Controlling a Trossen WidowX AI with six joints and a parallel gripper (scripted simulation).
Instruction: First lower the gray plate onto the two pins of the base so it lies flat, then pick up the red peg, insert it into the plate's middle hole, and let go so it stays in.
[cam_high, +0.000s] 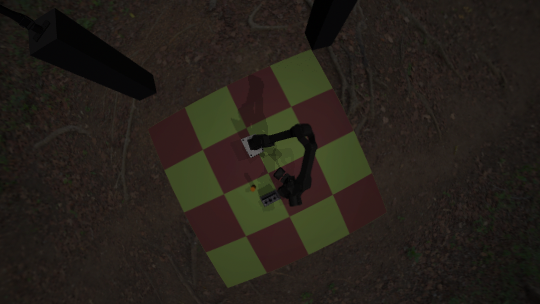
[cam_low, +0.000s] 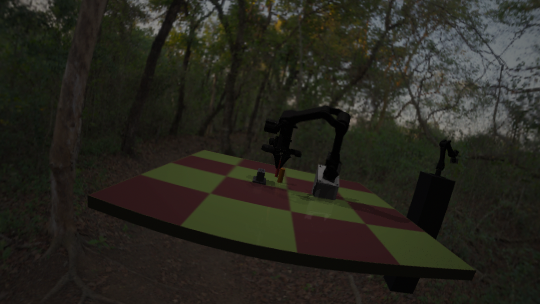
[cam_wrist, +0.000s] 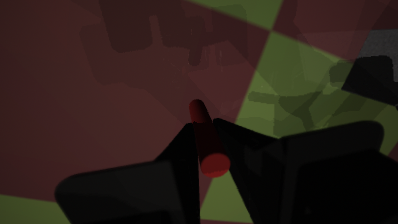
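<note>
My gripper tip is now 10 cm short of the gray plate, 14 cm to the left of it and 7 cm above it. From my gripper tip the other things lie so: red peg: right at my gripper tip; orange peg: 1 cm behind, 22 cm to the right, 7 cm below; gray slab: 10 cm ahead, 14 cm to the right, 11 cm below.
</note>
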